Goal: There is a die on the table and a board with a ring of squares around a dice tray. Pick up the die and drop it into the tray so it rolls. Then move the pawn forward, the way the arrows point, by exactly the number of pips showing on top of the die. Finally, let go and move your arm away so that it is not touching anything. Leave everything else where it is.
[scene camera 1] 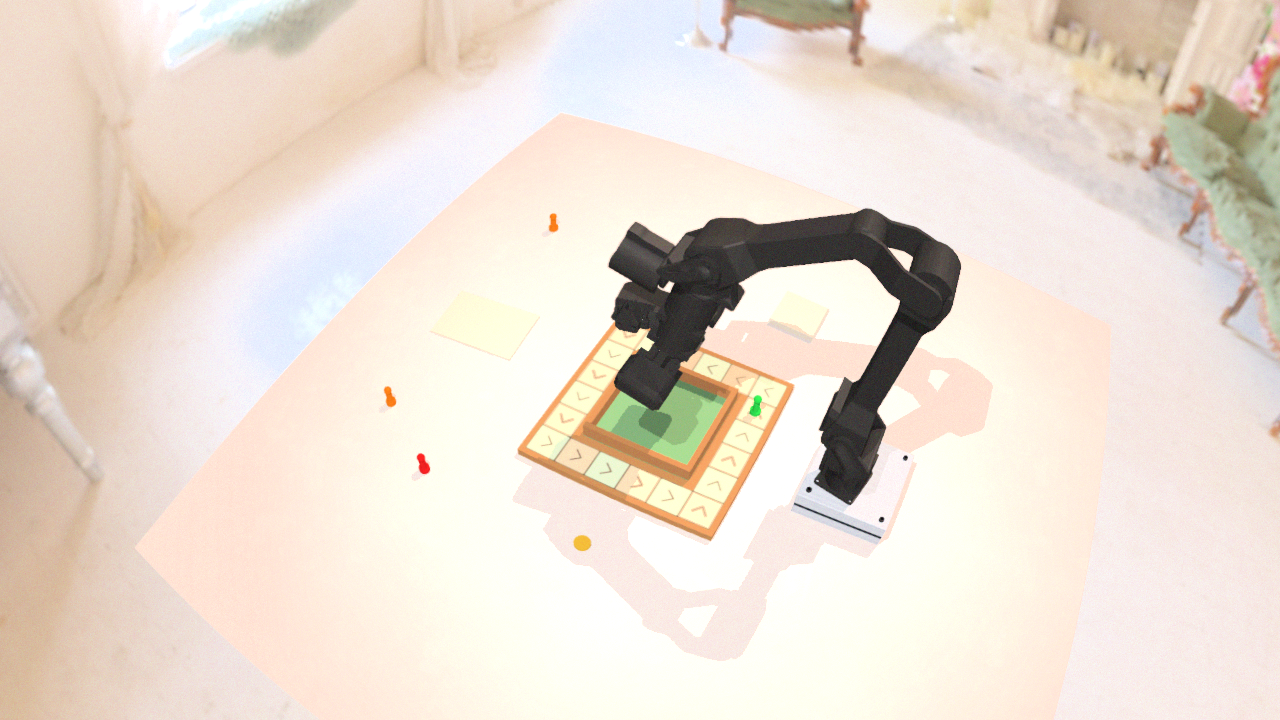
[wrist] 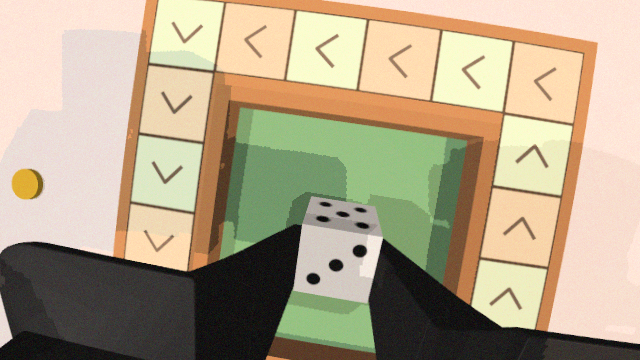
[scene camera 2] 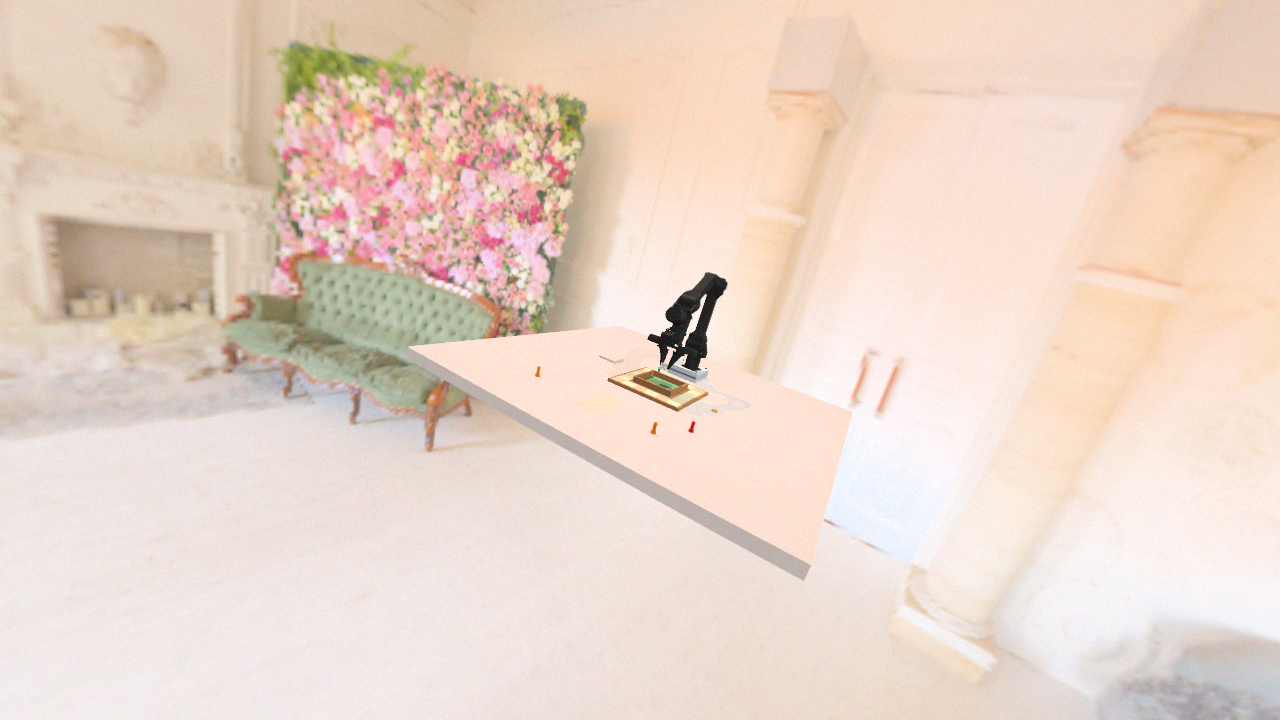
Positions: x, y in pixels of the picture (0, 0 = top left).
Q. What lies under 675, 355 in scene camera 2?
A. The gripper.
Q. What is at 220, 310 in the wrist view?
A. The gripper.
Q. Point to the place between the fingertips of the gripper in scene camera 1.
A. At 654, 379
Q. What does the gripper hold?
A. A white die.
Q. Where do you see an arrow square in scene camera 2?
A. At 694, 392
